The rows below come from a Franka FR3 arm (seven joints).
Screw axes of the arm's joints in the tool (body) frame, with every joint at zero. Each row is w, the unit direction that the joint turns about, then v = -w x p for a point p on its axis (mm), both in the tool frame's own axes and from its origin. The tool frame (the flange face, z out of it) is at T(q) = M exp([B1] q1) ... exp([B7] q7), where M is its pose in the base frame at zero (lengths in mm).
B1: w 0 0 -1 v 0.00 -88.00 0.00
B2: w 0 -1 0 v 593.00 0.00 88.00
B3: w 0 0 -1 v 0.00 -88.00 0.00
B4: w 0 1 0 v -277.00 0.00 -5.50
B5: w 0 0 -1 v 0.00 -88.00 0.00
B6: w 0 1 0 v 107.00 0.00 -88.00
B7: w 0 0 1 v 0.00 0.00 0.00
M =
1 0 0 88.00
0 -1 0 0.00
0 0 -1 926.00
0 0 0 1
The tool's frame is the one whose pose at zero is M.
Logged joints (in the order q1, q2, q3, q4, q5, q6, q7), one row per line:
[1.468, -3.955, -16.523, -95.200, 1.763, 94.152, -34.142]
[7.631, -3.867, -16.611, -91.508, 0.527, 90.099, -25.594]
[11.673, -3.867, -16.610, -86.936, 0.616, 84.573, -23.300]
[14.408, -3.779, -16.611, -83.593, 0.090, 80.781, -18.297]
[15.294, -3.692, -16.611, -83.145, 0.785, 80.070, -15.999]
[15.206, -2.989, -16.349, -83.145, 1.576, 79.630, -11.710]
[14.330, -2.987, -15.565, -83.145, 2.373, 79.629, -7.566]
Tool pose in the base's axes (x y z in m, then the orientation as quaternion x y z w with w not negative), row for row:
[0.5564, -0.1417, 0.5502, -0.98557, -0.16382, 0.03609, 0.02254]
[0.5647, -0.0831, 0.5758, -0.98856, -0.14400, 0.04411, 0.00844]
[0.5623, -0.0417, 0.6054, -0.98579, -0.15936, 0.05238, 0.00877]
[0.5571, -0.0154, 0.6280, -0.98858, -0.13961, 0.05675, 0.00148]
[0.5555, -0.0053, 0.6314, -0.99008, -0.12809, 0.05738, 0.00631]
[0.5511, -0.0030, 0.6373, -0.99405, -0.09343, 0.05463, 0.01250]
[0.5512, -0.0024, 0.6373, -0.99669, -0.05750, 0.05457, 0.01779]
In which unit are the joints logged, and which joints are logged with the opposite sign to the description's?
The joints are logged in degrees. Opposite sign: q2.
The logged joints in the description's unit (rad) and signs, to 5 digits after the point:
[0.02562, 0.06903, -0.28838, -1.66155, 0.03077, 1.64326, -0.59589]
[0.13319, 0.06749, -0.28992, -1.59712, 0.00920, 1.57252, -0.44670]
[0.20373, 0.06749, -0.28990, -1.51732, 0.01075, 1.47608, -0.40666]
[0.25147, 0.06596, -0.28992, -1.45897, 0.00157, 1.40989, -0.31934]
[0.26693, 0.06444, -0.28992, -1.45115, 0.01370, 1.39749, -0.27924]
[0.26539, 0.05217, -0.28534, -1.45115, 0.02751, 1.38981, -0.20438]
[0.25011, 0.05213, -0.27166, -1.45115, 0.04142, 1.38979, -0.13205]

